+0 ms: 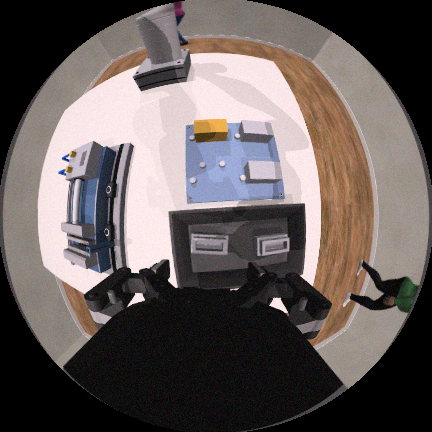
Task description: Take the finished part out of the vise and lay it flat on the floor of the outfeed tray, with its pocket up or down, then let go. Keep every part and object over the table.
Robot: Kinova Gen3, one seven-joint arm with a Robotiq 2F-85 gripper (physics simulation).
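Where they show: gripper, fingertip midpoint: (208, 269); arm's base, origin of the base link: (165, 57).
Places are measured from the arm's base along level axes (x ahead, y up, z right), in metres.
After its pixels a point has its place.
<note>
Two grey parts, each with a rectangular pocket facing up, lie in the dark outfeed tray (176, 250) @[x 0.525, y -0.036, z 0.003 m]. The left part (209, 251) @[x 0.532, y -0.028, z -0.051 m] lies flat on the tray floor, and the right part (272, 245) @[x 0.548, y -0.042, z -0.160 m] lies to its right, apart from it. Which of them came from the vise cannot be told from their looks. The blue and grey vise (89, 205) @[x 0.419, y -0.015, z 0.173 m] stands at the left with its jaws at its lower end; no part shows between them. My gripper (208, 269) @[x 0.535, y 0.041, z -0.050 m] is open and empty, above the near edge of the tray, with its fingers wide apart.
A blue plate (215, 185) @[x 0.426, y -0.067, z -0.079 m] beyond the tray carries a yellow block (210, 130) @[x 0.331, y -0.031, z -0.085 m], two grey blocks (256, 130) @[x 0.337, y -0.031, z -0.169 m] (264, 171) @[x 0.420, y -0.031, z -0.162 m] and several round pins. A grey rail (123, 200) @[x 0.417, y -0.069, z 0.115 m] runs beside the vise. The robot's base (162, 70) @[x 0.080, y -0.014, z 0.007 m] stands at the far side. Wooden floor borders the table at the right.
</note>
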